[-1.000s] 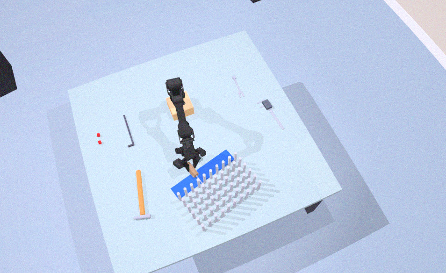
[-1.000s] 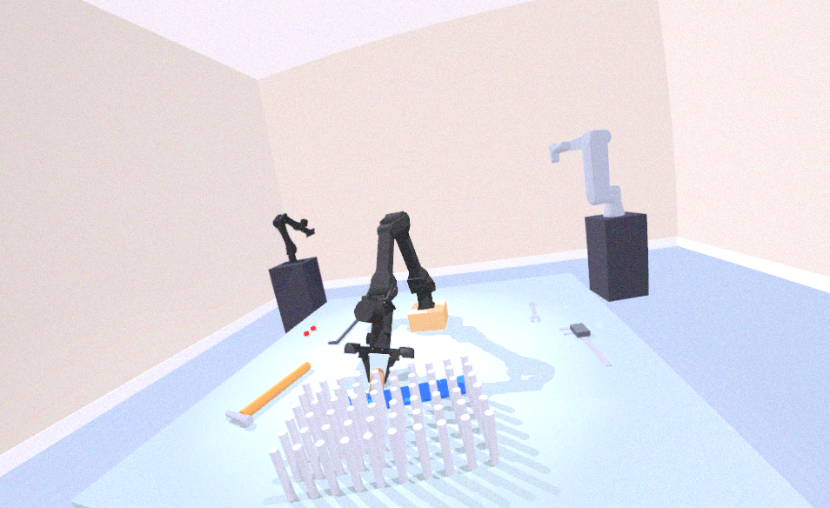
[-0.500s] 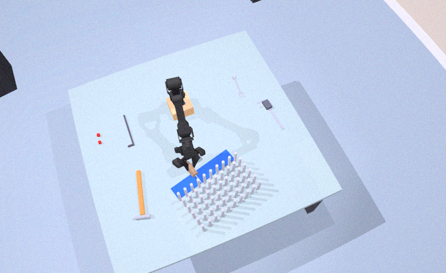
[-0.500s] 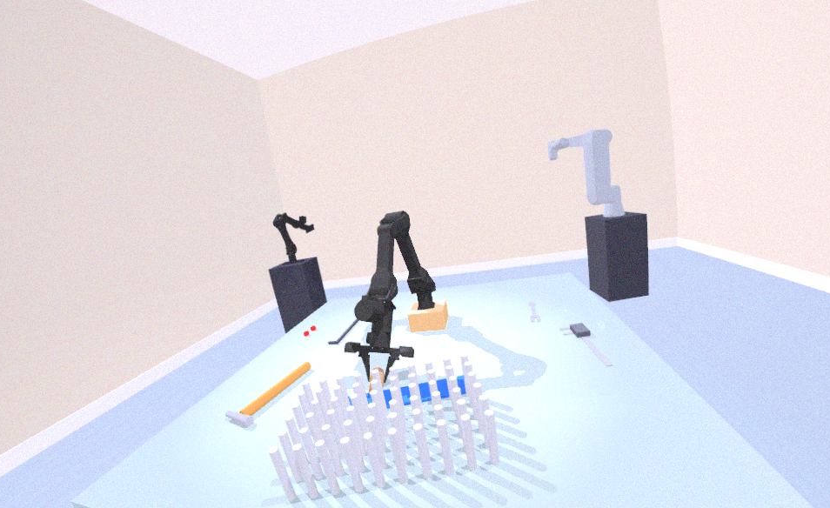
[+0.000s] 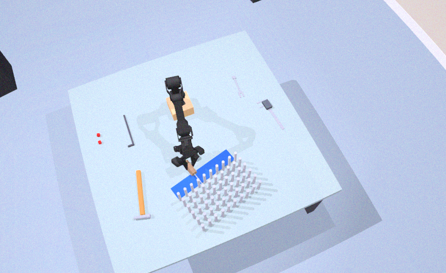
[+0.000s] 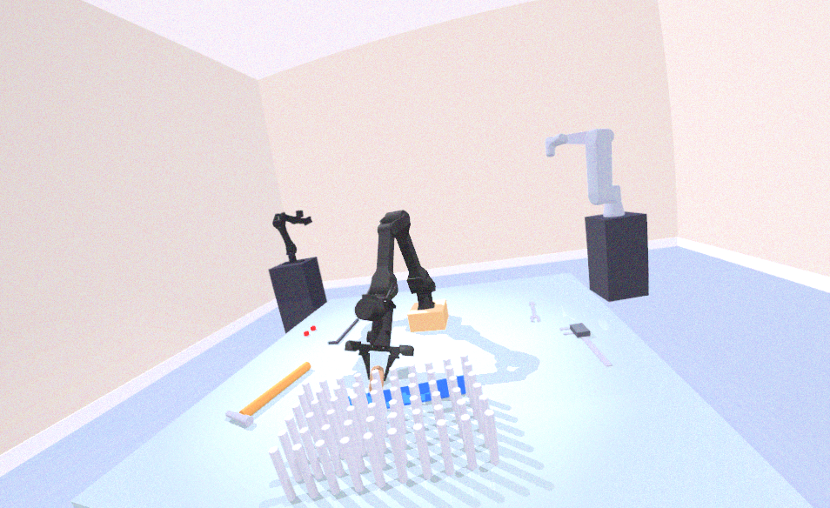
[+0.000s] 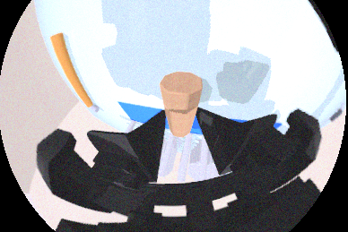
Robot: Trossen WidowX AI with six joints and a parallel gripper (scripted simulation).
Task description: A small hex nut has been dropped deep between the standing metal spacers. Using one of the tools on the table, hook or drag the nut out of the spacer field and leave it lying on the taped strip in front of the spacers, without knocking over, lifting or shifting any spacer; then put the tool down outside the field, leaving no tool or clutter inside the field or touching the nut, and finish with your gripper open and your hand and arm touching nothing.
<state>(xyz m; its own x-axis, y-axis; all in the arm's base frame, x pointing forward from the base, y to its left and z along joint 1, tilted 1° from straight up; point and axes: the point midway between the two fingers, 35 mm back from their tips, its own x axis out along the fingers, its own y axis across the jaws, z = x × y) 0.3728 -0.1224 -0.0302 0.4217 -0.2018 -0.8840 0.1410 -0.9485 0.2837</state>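
Right now the blue taped strip is 60 mm ahead of my gripper tip, 50 mm to the left of it and 20 mm below it. From my gripper tip the other things lie so: small wrench 360 mm behind, 520 mm to the left, 10 mm below; then thin hook tool 100 mm ahead, 20 mm to the left.
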